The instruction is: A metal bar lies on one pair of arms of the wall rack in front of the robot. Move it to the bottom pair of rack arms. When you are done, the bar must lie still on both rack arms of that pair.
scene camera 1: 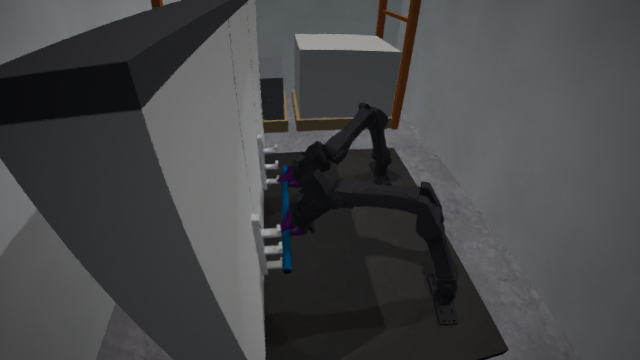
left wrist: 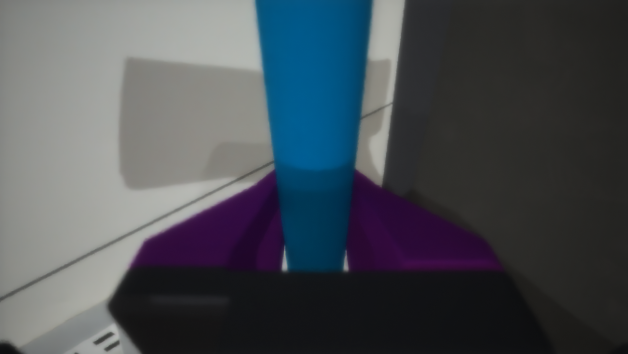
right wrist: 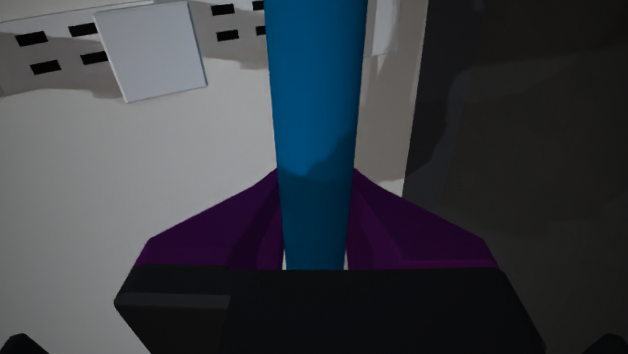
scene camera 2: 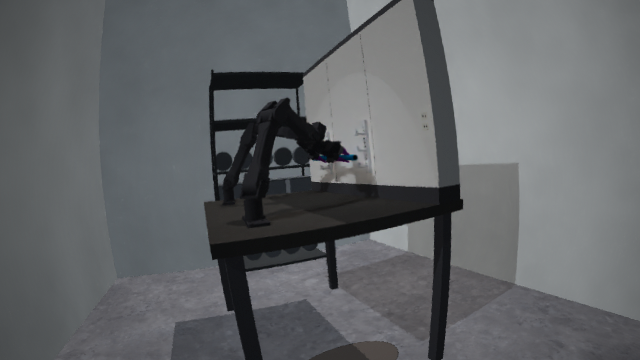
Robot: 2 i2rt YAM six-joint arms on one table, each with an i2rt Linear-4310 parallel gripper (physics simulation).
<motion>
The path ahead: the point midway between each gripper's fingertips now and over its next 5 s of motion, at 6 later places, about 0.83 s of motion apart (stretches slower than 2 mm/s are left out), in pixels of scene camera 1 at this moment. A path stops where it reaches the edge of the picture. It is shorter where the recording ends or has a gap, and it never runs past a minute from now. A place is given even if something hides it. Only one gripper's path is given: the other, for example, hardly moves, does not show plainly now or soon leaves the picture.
My left gripper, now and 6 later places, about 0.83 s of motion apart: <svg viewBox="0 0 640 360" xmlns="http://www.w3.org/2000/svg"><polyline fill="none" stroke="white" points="280,233 265,236 265,241 266,244 277,238 284,232 317,225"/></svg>
</motion>
